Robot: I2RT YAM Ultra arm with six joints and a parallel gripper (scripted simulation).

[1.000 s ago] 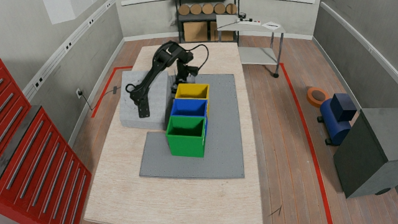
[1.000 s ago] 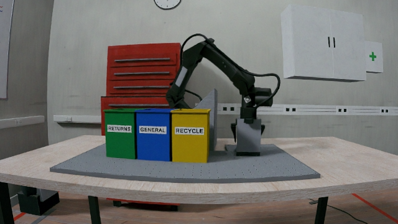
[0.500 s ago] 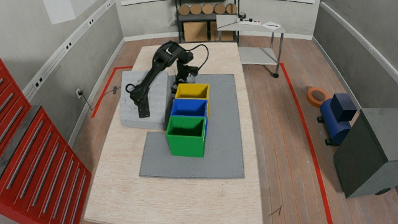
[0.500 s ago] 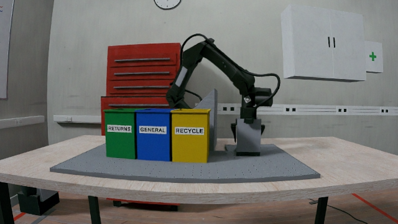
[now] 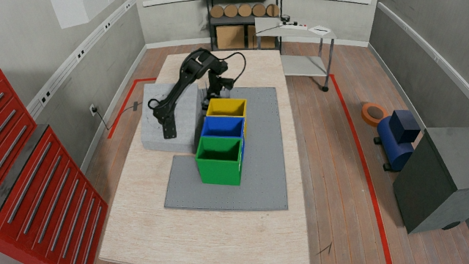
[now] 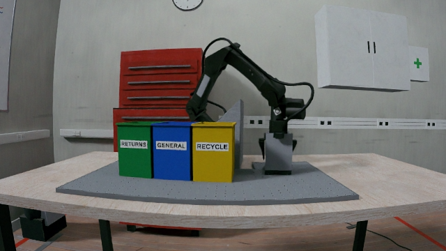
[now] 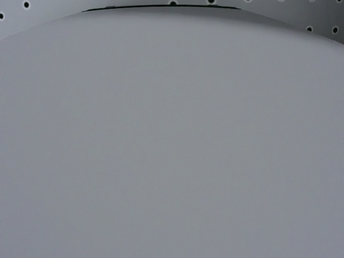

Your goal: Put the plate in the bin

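Right now the clear 96-well plate is 1 cm below my hand. The rest, counted from my hand: yellow recycle bin: 8 cm ahead, 23 cm to the right, 4 cm above; then blue general bin: 6 cm ahead, 36 cm to the right, 4 cm above; then green returns bin: 5 cm ahead, 49 cm to the right, 4 cm above.
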